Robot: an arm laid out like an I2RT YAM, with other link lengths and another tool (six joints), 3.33 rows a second.
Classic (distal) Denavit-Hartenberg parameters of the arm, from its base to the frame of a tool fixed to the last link. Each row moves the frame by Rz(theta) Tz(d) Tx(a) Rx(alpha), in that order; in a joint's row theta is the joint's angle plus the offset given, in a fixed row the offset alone. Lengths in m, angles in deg.
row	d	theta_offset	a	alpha
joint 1	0.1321	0	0.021	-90
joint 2	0	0	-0.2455	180
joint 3	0	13.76	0.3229	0
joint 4	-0.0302	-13.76	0.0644	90
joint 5	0.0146	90	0	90
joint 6	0.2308	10.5	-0.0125	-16.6
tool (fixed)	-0.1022	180	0	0
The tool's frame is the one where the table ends.
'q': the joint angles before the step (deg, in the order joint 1, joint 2, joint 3, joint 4, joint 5, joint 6). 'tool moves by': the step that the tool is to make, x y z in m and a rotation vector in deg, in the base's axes. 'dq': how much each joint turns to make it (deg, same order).
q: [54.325 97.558 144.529 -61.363 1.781 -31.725]
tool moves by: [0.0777 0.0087 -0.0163 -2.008 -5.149 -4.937]
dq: [-8.103 5.538 0.143 7.231 -1.852 -5.835]
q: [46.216 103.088 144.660 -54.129 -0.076 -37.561]
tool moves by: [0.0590 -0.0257 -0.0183 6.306 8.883 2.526]
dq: [-11.259 0.489 -4.706 3.533 -15.849 7.168]
